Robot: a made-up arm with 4 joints.
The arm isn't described. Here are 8 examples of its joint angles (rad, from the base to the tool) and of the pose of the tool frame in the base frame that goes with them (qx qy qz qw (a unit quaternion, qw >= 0); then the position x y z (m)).
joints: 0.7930 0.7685 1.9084 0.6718
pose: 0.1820 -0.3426 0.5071 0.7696 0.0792 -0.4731 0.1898
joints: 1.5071 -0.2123 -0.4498 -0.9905
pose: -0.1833 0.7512 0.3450 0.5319 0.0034 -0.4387 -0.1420
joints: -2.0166 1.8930 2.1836 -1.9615
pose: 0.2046 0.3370 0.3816 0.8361 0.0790 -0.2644 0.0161
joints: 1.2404 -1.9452 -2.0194 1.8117
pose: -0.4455 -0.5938 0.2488 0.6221 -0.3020 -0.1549 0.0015
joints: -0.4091 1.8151 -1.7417 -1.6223
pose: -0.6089 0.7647 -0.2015 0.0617 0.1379 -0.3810 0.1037
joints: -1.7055 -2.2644 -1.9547 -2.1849
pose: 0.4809 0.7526 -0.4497 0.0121 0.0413 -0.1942 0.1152
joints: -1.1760 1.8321 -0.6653 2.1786
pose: 0.2999 -0.6308 -0.1561 0.6984 -0.1111 -0.3632 0.1537
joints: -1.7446 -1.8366 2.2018 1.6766
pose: -0.3407 0.5075 -0.2950 0.7344 0.3525 -0.3133 0.1565
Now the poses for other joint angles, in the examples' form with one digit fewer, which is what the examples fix.
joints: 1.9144 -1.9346 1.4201 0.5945
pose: 0.085 -0.107 -0.824 0.549 -0.367 -0.267 0.200
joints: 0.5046 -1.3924 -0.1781 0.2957
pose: 0.732 0.239 -0.141 0.622 -0.040 -0.431 -0.325
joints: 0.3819 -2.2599 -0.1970 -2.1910
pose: 0.048 0.130 0.070 0.988 0.077 -0.289 -0.120
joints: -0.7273 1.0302 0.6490 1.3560
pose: 0.038 -0.443 0.332 0.832 -0.021 -0.419 0.260
